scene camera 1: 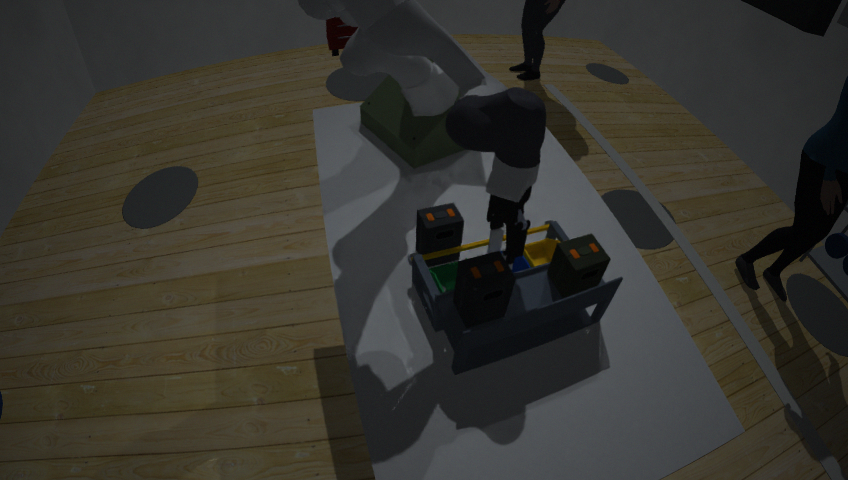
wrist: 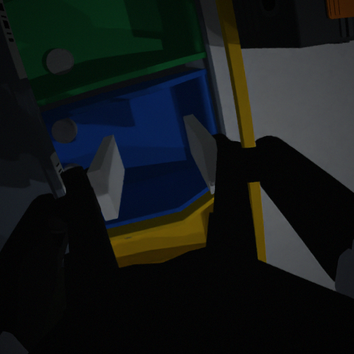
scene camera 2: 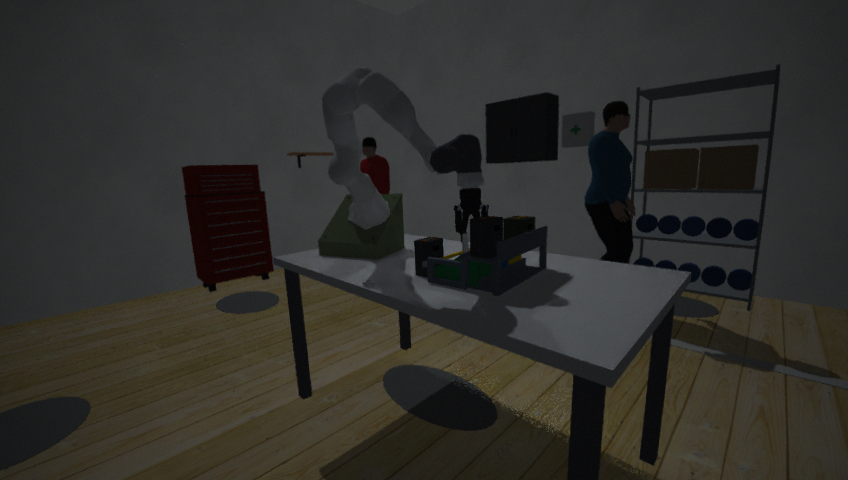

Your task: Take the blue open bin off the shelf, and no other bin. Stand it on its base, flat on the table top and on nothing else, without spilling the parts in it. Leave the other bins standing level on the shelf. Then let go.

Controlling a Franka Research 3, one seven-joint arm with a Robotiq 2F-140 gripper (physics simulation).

Observation:
I see my gripper (scene camera 1: 499, 261), a blue open bin (wrist: 161, 177), a yellow bin (wrist: 154, 240), a green bin (scene camera 2: 476, 270) and a black case (scene camera 1: 438, 228).
The green bin also shows in the wrist view (wrist: 106, 49). The black case also shows in scene camera 2 (scene camera 2: 427, 247). My gripper also shows in the wrist view (wrist: 152, 143) and in scene camera 2 (scene camera 2: 472, 252).

